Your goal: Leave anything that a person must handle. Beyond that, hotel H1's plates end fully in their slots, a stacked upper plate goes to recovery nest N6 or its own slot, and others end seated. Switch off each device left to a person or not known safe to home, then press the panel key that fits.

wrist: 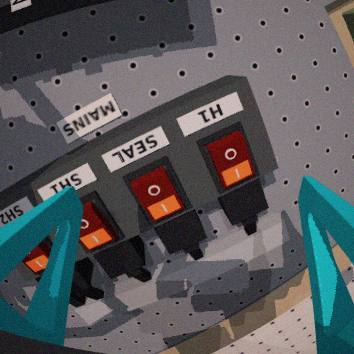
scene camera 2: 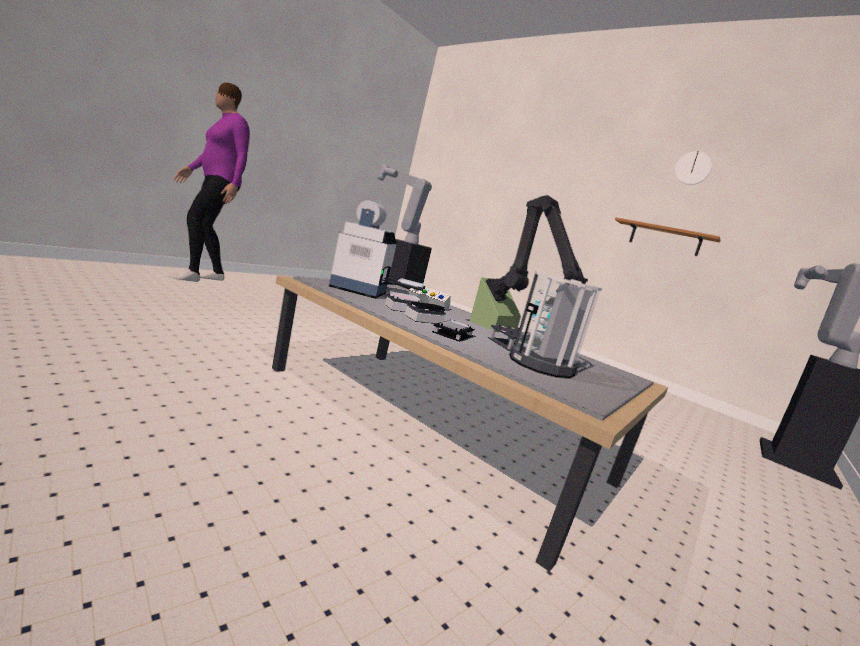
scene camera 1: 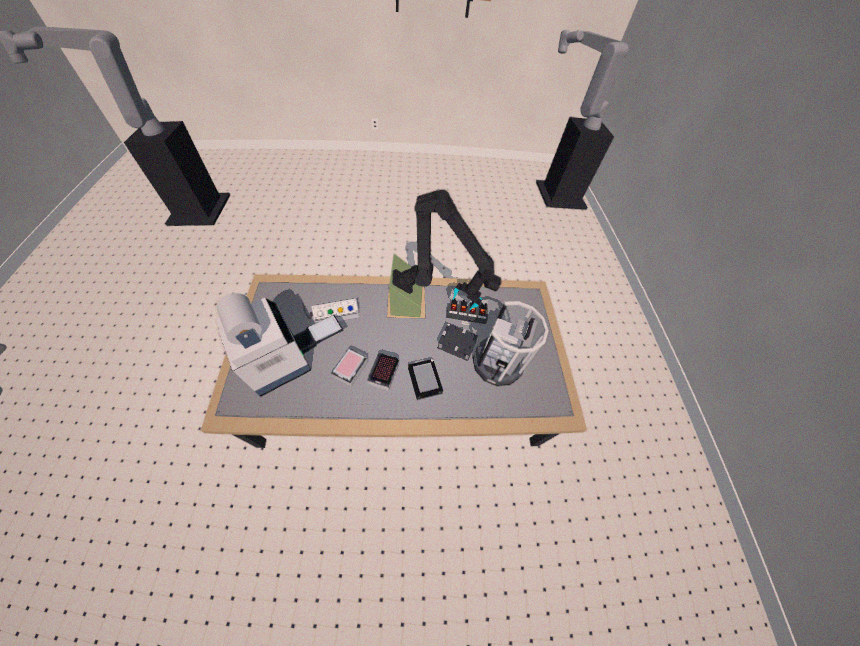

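Seen in the pictures: gripper, fingertip midpoint: (wrist: 185, 192) (scene camera 1: 461, 304); arm's base, link origin: (scene camera 2: 494, 290) (scene camera 1: 401, 282).
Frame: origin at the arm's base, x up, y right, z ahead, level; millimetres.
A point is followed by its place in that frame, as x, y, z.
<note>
My gripper (wrist: 185, 192) @(-71, -299, 79) (scene camera 1: 465, 299) @(-71, -299, 79) is open and empty above the dark mains switch strip (scene camera 1: 467, 312) @(-136, -341, 82) (wrist: 262, 150) @(-135, -250, 42). In the wrist view the H1 rocker (wrist: 230, 157) @(-124, -271, 56) and SEAL rocker (wrist: 156, 195) @(-125, -320, 64) lie between the fingertips. The left finger partly covers the SH1 rocker (wrist: 96, 235) @(-126, -369, 65) and is near the SH2 rocker (wrist: 37, 260) @(-125, -418, 75). All four show orange I halves. Hotel H1 (scene camera 1: 510, 344) (scene camera 2: 543, 364) looks like a round cage; its slots are unclear. The dark nest board (scene camera 1: 456, 340) @(-115, -264, 261) is beside it. The key panel (scene camera 1: 335, 309) @(-110, 329, 88) (scene camera 2: 432, 299) @(-134, 288, 104) has white, green, yellow and blue keys.
A white device (scene camera 1: 267, 361) @(52, 525, 455) (scene camera 2: 361, 253) @(25, 514, 451) with an extended tray stands left. A pink-topped plate (scene camera 1: 349, 364) @(-110, 231, 389), a dark-welled plate (scene camera 1: 383, 368) @(-109, 79, 409) and a black frame (scene camera 1: 412, 379) @(-140, -51, 450) lie near the front. A green slanted block (scene camera 1: 405, 300) @(-51, -19, 73) (scene camera 2: 490, 309) @(-86, -46, 75) stands behind. A person (scene camera 2: 223, 149) stands beyond the table.
</note>
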